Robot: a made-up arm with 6 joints. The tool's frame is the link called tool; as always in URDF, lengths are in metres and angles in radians. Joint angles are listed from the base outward.
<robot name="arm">
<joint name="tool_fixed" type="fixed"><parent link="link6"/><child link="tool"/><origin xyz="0.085 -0.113 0.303" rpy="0 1.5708 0"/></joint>
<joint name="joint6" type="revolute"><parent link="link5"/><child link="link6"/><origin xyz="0.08 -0.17 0.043" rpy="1.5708 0 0"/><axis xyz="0 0 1"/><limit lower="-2.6" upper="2.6"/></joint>
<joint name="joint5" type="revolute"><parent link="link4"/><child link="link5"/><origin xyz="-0.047 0.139 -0.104" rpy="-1.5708 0 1.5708"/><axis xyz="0 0 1"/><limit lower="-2.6" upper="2.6"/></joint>
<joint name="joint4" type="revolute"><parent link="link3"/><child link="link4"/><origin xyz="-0.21 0.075 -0.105" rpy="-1.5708 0 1.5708"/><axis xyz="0 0 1"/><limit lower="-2.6" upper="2.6"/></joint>
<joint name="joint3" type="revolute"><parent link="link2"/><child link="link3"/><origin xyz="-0.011 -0.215 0.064" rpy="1.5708 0 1.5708"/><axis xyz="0 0 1"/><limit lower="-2.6" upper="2.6"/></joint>
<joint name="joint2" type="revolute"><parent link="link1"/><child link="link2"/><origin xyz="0.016 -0.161 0.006" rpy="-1.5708 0 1.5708"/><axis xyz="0 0 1"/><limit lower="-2.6" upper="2.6"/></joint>
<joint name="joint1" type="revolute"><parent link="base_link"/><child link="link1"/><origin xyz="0 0 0.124" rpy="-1.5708 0 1.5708"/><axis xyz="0 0 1"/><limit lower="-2.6" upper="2.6"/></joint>
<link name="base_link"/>
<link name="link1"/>
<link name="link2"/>
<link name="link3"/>
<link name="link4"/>
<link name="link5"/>
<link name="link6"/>
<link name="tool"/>
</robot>
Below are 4 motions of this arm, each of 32 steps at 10 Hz.
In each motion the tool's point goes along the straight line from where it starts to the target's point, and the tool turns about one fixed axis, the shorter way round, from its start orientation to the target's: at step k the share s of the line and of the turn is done. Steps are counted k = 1, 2, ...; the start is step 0. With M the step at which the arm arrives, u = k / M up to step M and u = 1 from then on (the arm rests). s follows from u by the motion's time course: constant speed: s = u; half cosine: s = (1 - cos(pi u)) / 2; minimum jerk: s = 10 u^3 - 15 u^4 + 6 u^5.
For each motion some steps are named. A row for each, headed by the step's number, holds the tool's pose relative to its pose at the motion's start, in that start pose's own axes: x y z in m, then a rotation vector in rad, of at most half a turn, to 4 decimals.
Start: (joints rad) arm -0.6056 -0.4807 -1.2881 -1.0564 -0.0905 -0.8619
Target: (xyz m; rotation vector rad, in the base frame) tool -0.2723 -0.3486 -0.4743 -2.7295 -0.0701 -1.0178
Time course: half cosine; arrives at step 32
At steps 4, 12, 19, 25, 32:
4: 0.0022 -0.0227 0.0128 0.0024 0.0027 0.0396
12: 0.0176 -0.1841 0.1035 0.0195 0.0223 0.3210
19: 0.0369 -0.3847 0.2164 0.0408 0.0465 0.6709
25: 0.0506 -0.5286 0.2974 0.0561 0.0639 0.9218
32: 0.0571 -0.5963 0.3354 0.0633 0.0721 1.0399

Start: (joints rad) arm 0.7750 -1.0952 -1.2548 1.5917 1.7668 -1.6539
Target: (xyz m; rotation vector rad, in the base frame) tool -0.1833 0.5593 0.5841 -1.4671 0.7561 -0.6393
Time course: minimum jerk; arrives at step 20
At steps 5, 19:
5: 0.0142 0.0091 -0.0001 -0.0520 -0.0270 -0.0101
19: 0.1365 0.0878 -0.0007 -0.5019 -0.2606 -0.0973

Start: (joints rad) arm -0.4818 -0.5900 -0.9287 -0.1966 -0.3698 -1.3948
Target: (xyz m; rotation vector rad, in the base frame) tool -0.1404 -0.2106 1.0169 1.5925 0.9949 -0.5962
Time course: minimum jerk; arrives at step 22
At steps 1, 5, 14, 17, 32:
1: 0.0006 0.0002 -0.0005 -0.0002 -0.0008 -0.0007
5: 0.0544 0.0180 -0.0434 -0.0190 -0.0742 -0.0682
14: 0.4990 0.1652 -0.3982 -0.1741 -0.6805 -0.6255
17: 0.6170 0.2043 -0.4923 -0.2152 -0.8413 -0.7734
32: 0.6714 0.2223 -0.5357 -0.2342 -0.9155 -0.8415

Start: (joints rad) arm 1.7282 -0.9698 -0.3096 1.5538 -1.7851 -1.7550
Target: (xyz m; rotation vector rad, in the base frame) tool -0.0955 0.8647 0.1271 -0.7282 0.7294 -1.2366
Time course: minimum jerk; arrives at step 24
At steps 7, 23, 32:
7: 0.0786 0.0592 0.0241 0.1148 -0.0849 -0.2729
23: 0.5159 0.3888 0.1583 0.7533 -0.5576 -1.7917
32: 0.5163 0.3891 0.1584 0.7538 -0.5580 -1.7929

